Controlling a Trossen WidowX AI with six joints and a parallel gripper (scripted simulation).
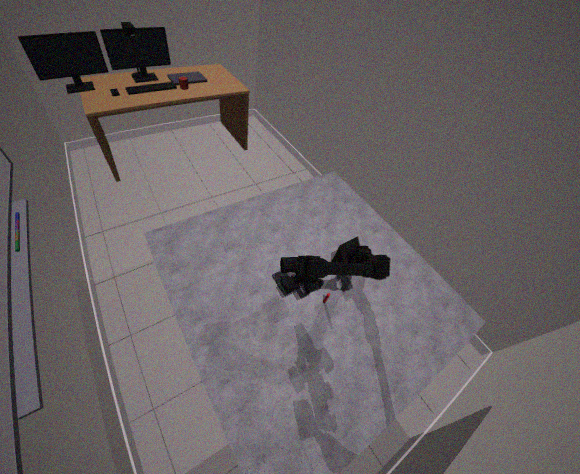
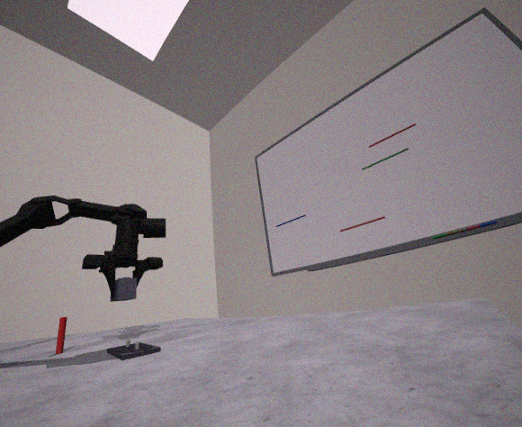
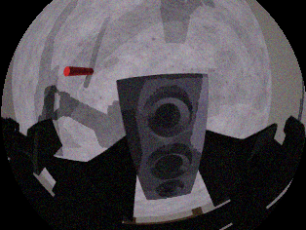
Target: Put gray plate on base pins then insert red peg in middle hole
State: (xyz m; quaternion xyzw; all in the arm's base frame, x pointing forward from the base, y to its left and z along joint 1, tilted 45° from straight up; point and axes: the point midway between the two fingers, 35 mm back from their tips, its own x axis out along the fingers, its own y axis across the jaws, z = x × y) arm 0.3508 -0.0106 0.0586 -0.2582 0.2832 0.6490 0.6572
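My gripper tip is 10 cm to the left of the dark base and 11 cm above it. Round my gripper tip: gray plate (3 cm above); then red peg (11 cm behind, 8 cm to the left, 8 cm below).
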